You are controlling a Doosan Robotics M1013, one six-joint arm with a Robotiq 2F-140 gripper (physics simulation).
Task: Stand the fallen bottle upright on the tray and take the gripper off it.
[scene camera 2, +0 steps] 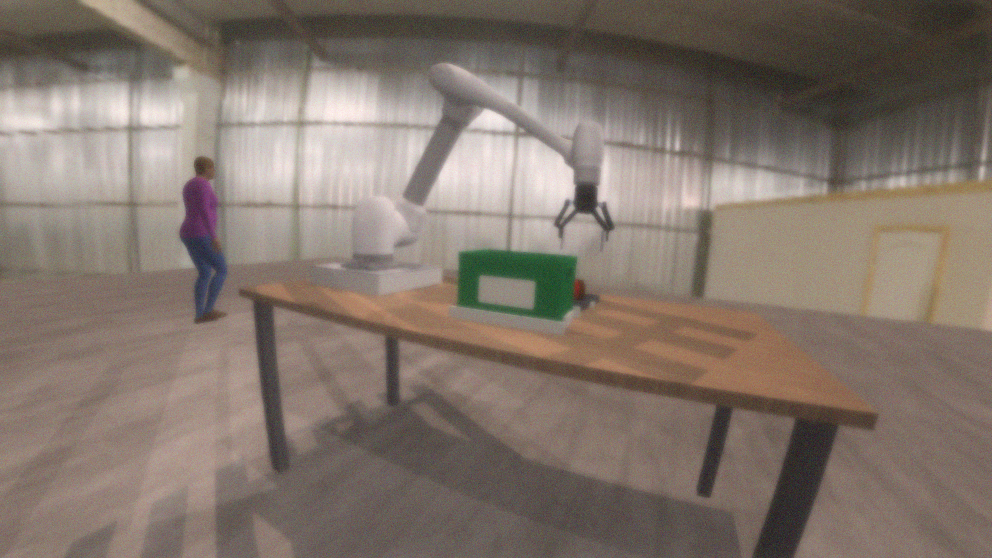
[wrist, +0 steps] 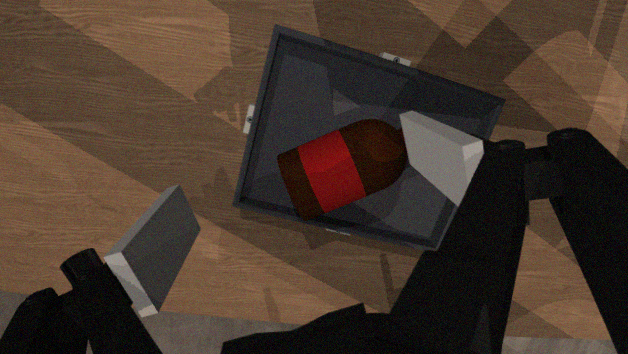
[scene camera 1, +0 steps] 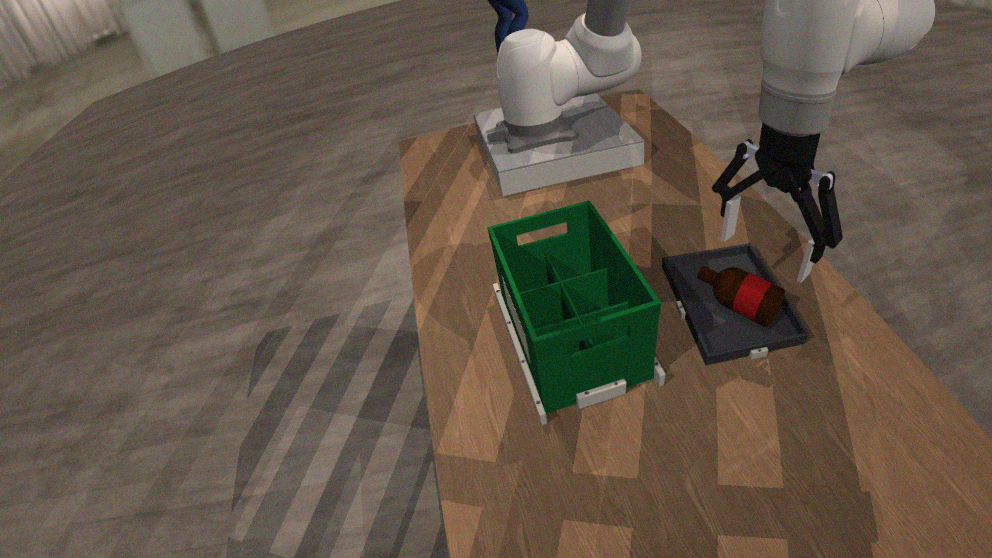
Labels:
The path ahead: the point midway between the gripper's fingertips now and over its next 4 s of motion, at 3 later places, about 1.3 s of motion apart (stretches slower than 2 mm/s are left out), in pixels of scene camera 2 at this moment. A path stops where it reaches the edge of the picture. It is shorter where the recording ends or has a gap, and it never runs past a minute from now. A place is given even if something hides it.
The gripper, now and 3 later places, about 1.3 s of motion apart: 582, 250; 558, 250; 552, 270; 546, 277

